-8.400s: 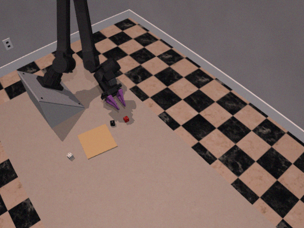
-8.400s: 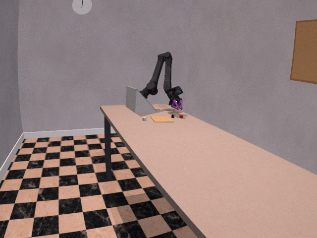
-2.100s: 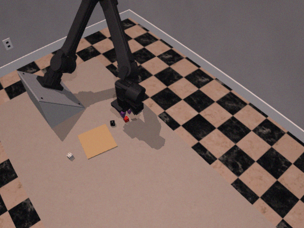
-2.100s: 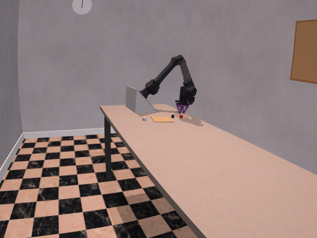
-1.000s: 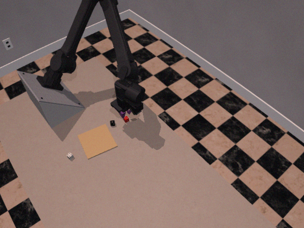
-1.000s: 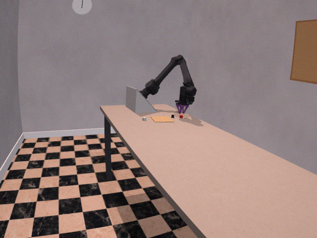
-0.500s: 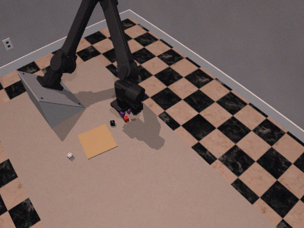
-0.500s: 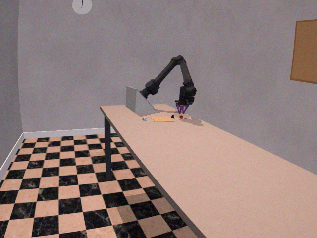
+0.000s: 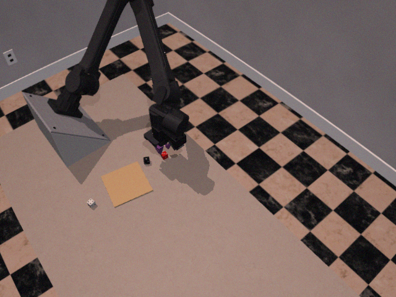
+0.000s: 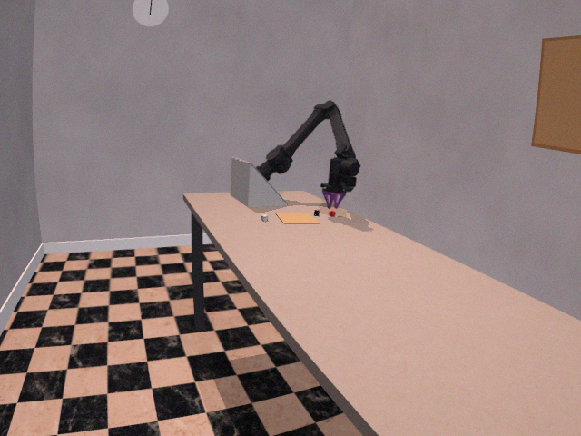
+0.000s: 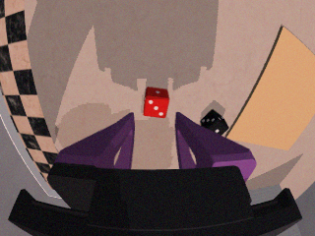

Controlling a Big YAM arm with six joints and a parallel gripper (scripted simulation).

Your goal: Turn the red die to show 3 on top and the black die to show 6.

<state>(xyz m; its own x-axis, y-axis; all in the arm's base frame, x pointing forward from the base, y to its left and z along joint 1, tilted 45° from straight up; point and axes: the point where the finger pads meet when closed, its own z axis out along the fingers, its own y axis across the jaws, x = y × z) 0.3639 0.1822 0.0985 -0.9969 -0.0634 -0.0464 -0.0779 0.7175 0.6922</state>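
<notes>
Now: the red die 30 mm below my hand. Also, from my hand: orange mat 10 mm ahead, 170 mm to the right, 40 mm below; then white die 10 mm ahead, 310 mm to the right, 30 mm below; then black die 20 mm behind, 60 mm to the right, 30 mm below.
</notes>
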